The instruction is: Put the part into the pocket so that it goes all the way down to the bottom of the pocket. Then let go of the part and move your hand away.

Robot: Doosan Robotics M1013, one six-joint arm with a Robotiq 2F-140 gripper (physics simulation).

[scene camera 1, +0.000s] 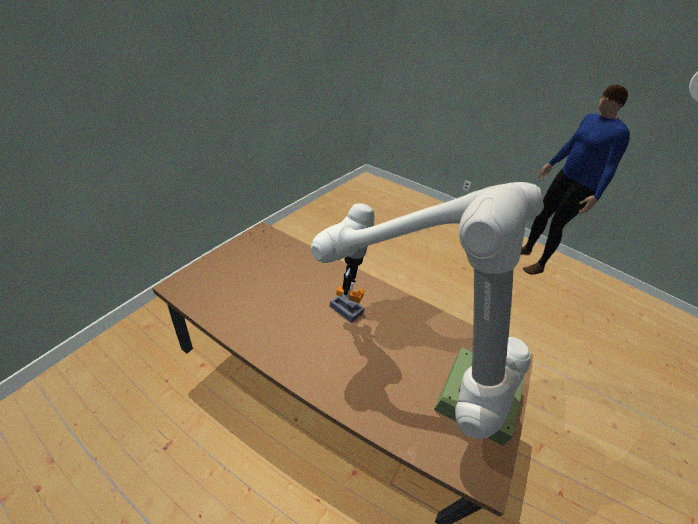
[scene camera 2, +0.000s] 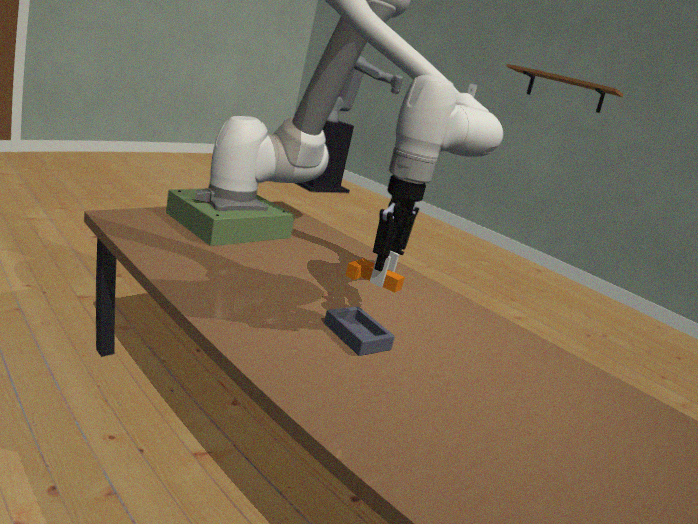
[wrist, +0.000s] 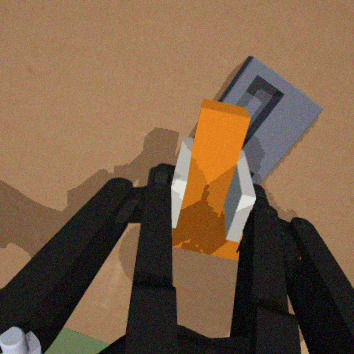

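Seen in the pictures: gripper, between the fingertips: (scene camera 1: 346, 296) (scene camera 2: 380, 282) (wrist: 208, 161); arm's base, origin of its link: (scene camera 2: 231, 202).
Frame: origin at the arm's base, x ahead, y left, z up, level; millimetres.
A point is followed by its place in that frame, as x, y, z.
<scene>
My gripper (scene camera 1: 347, 295) {694, 18, 44} (scene camera 2: 385, 270) {694, 18, 44} (wrist: 208, 161) {694, 18, 44} is shut on the orange part (scene camera 1: 358, 296) {642, 8, 73} (scene camera 2: 394, 281) {735, 14, 66} (wrist: 220, 142) {720, 24, 73}, with a pale finger pad on each side of it. The part has block-like pieces near its ends. It is held in the air above the table, apart from the pocket block in scene camera 2. The blue-grey pocket block (scene camera 1: 352, 316) {642, 21, -46} (scene camera 2: 376, 345) {774, -32, -61} (wrist: 297, 112) {753, -51, -45} lies flat on the table, with a recess open at its top. In the wrist view the part and the right finger cover some of the block and its recess.
The brown table (scene camera 1: 253, 315) {979, 312, -81} (scene camera 2: 479, 394) {982, 81, -82} (wrist: 75, 100) {636, 175, -81} carries the green base (scene camera 1: 451, 389) {113, 100, 1} (scene camera 2: 250, 230) {146, 2, -43} of my arm. Arm shadows fall across the table. A person (scene camera 1: 594, 149) stands on the floor beyond the table. A wall shelf (scene camera 2: 563, 80) shows behind.
</scene>
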